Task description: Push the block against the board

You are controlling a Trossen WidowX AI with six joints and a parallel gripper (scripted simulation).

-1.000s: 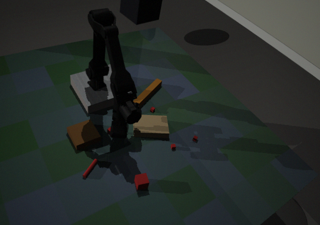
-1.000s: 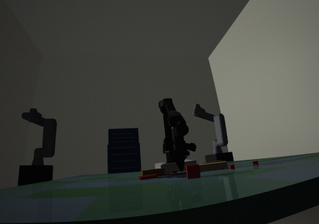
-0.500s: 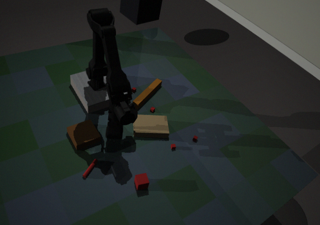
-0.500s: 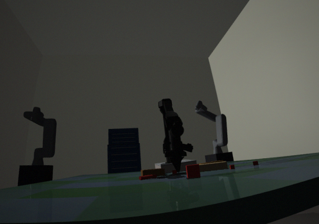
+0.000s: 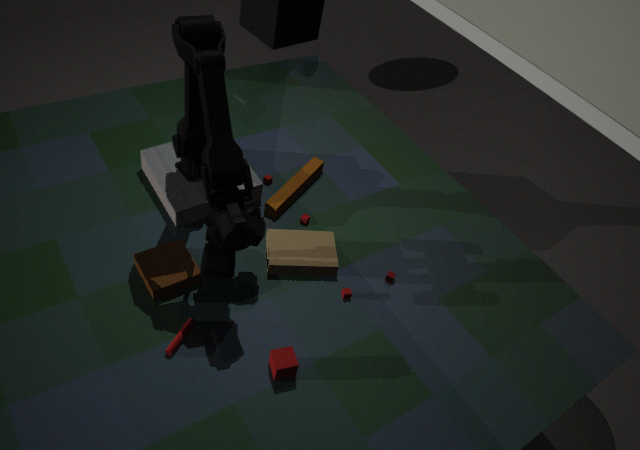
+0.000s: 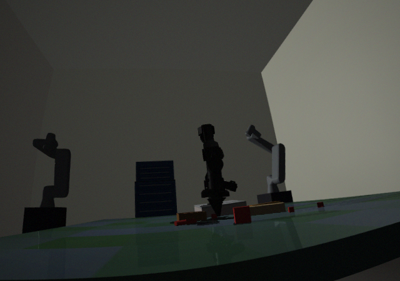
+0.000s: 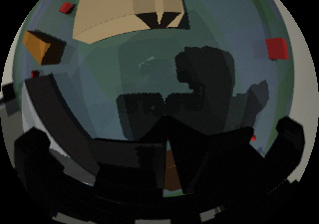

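Now: the tan flat slab 16 cm to the left of my gripper tip, 7 cm ahead of it and 1 cm above it. From my gripper tip the other things lie so: brown square block: 10 cm to the right, 4 cm behind, 1 cm above; red rod: 15 cm to the right, 11 cm ahead; long orange bar: 28 cm to the left, 10 cm behind, 1 cm above.
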